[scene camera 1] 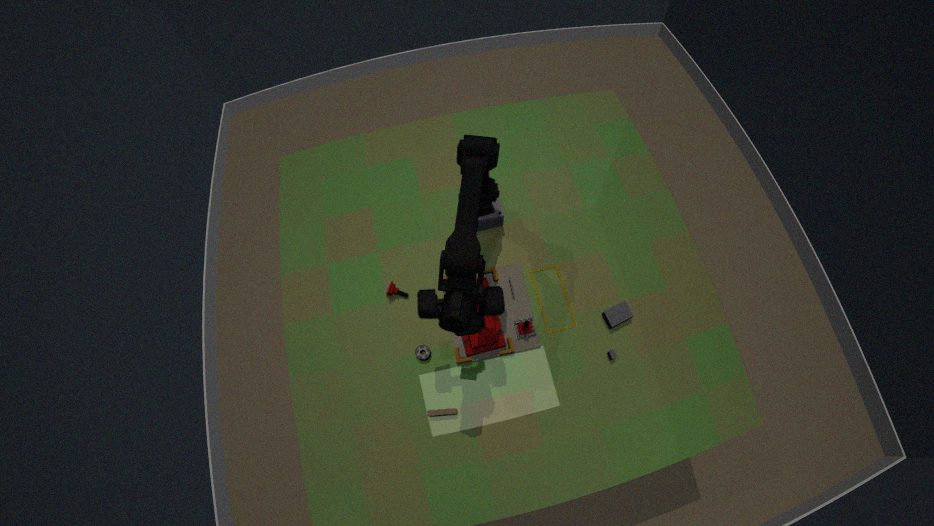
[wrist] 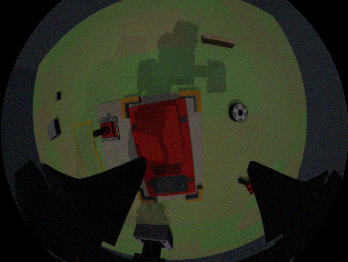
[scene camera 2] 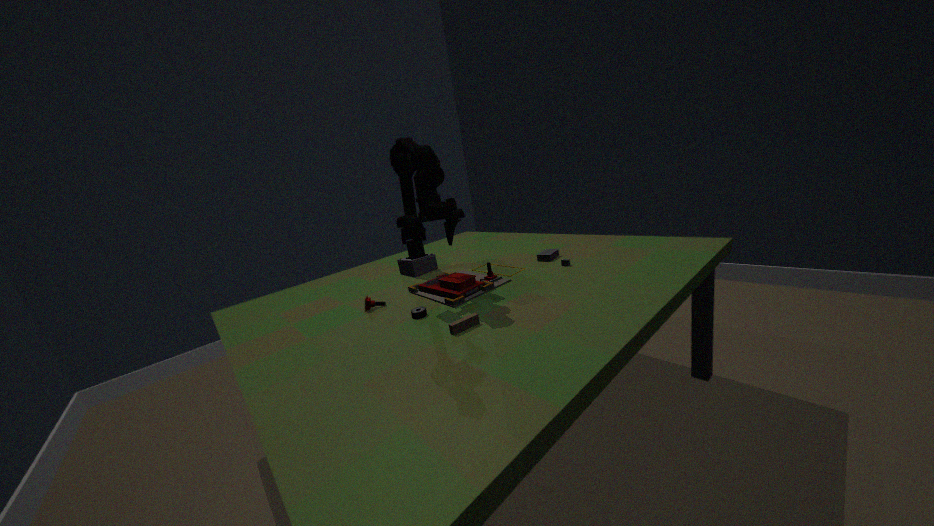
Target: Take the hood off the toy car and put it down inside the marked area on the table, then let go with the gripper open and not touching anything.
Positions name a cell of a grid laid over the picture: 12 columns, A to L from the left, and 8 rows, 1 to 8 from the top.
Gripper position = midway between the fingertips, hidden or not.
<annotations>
my gripper: scene camera 1 F5; wrist G6; scene camera 2 F4
</annotations>
